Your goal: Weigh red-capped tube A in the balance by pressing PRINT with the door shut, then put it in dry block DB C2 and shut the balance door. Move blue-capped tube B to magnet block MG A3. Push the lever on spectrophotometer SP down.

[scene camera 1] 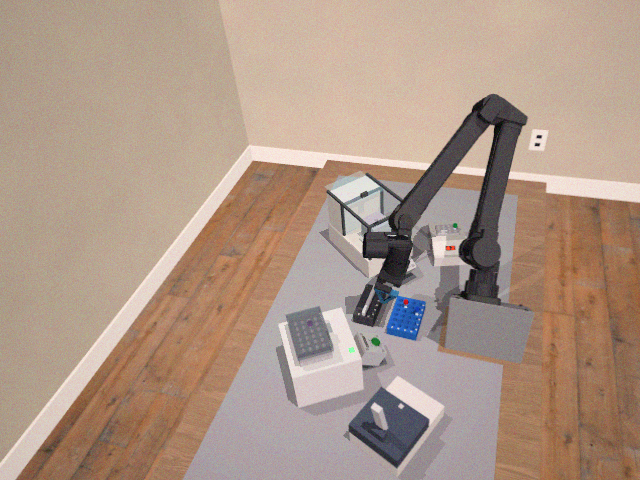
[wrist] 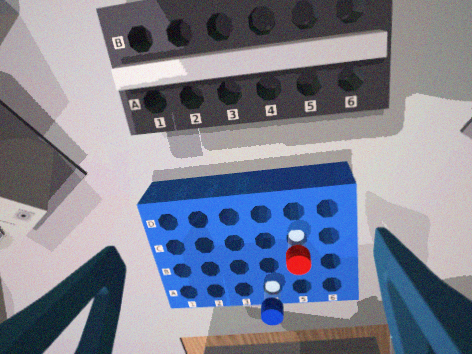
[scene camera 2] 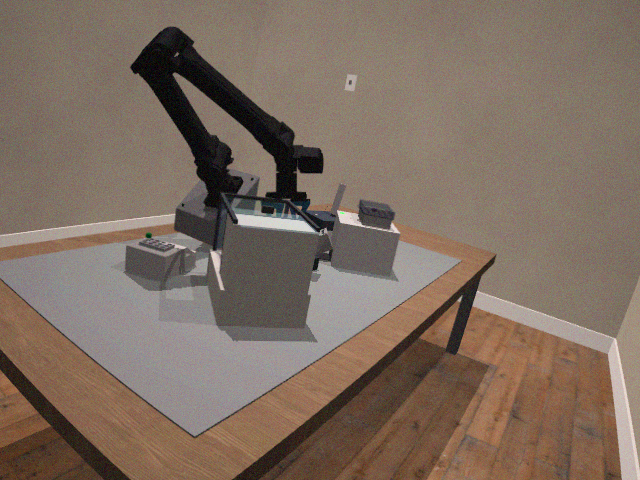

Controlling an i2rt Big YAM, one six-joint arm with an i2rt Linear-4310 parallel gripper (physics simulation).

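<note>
Red-capped tube A (scene camera 1: 405, 302) (wrist: 298, 260) stands upright in C5 of the blue dry block (scene camera 1: 403, 334) (wrist: 250, 175). Blue-capped tube B (scene camera 1: 417, 310) (wrist: 272, 312) stands in A4. My gripper (scene camera 1: 386, 295) (wrist: 240, 248) is open and empty above the block, a finger to each side of the tubes in the wrist view. The black magnet block (scene camera 1: 368, 294) (wrist: 210, 97) lies beside it; its visible holes hold no tube. The glass-topped balance (scene camera 1: 343, 248) (scene camera 2: 263, 279) stands behind; I cannot tell its door's state. The dark-topped spectrophotometer (scene camera 1: 403, 434) has its white lever (scene camera 1: 378, 416) (scene camera 2: 338, 198) raised.
A white box (scene camera 1: 330, 379) (scene camera 2: 364, 248) carries a grey block (scene camera 1: 310, 335) (scene camera 2: 376, 212). A small grey device with a green button (scene camera 1: 375, 341) stands between it and the dry block. A device with a red display (scene camera 1: 450, 248) stands right of the balance.
</note>
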